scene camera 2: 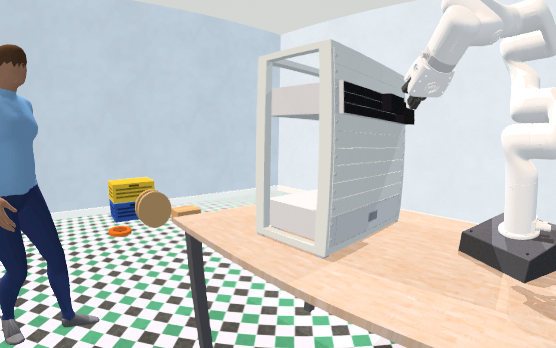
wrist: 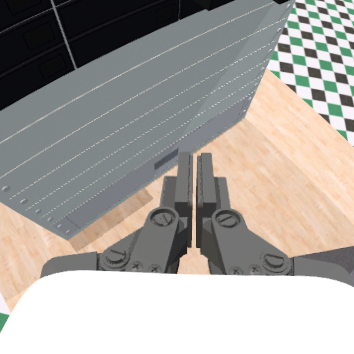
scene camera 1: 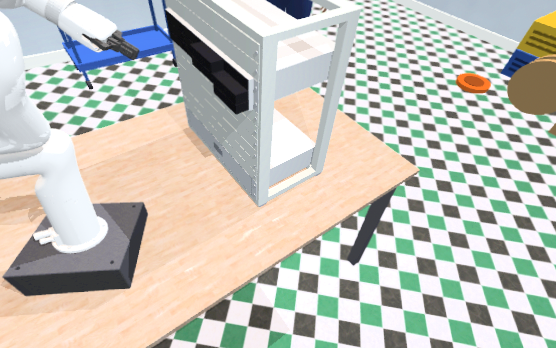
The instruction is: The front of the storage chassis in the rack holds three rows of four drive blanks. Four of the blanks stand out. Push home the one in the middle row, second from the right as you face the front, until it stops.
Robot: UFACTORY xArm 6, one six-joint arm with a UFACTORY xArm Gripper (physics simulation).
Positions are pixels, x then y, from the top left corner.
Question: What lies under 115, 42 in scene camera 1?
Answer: My gripper.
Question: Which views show the rack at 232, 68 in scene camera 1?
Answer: Scene camera 2, the wrist view and scene camera 1: all of them.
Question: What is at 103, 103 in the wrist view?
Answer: A rack.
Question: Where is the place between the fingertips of my gripper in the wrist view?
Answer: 194, 174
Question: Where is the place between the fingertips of my gripper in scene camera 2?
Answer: At 411, 105
